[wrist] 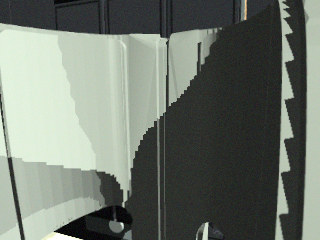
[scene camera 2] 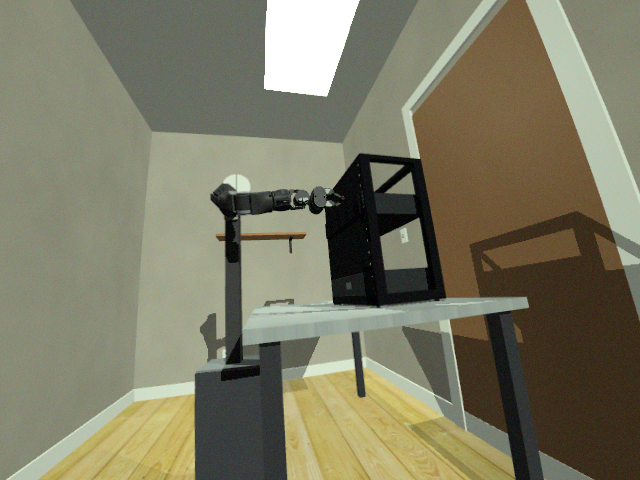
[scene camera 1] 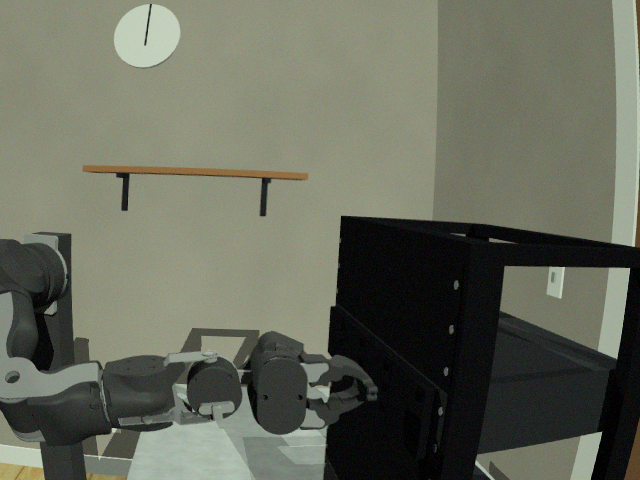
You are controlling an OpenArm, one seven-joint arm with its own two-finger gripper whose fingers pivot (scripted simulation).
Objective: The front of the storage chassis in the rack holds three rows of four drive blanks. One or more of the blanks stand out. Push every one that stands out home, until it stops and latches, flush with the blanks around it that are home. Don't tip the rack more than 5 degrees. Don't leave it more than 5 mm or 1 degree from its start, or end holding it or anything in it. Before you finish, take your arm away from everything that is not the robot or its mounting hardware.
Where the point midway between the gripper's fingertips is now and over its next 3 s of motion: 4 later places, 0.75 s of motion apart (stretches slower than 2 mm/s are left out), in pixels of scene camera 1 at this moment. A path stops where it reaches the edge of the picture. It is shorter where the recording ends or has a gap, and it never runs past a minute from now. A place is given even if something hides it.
My gripper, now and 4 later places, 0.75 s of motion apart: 370, 386; 382, 389; 394, 388; 398, 386; 402, 387
